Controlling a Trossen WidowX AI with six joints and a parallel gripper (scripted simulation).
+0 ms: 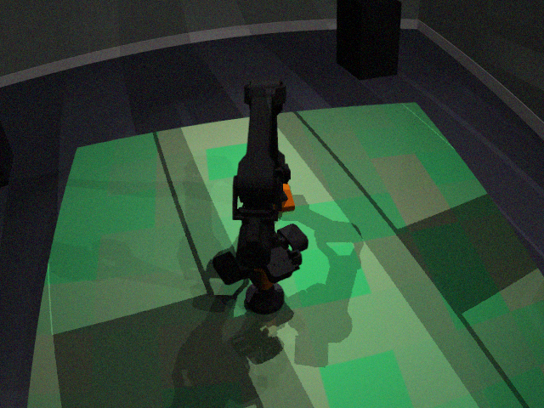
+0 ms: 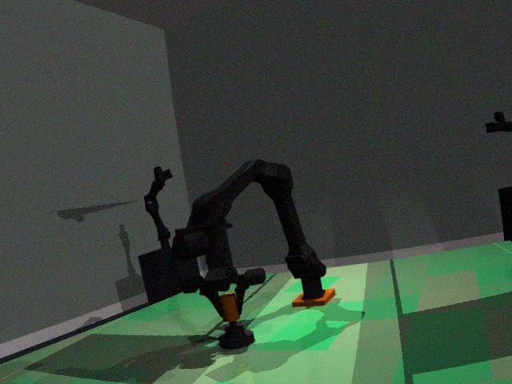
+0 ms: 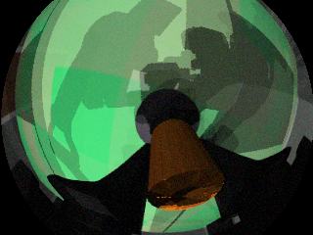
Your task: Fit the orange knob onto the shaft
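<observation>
My gripper tip is now 2 cm below the orange knob. Also, from my gripper tip: dark round pedestal 4 cm below.
</observation>
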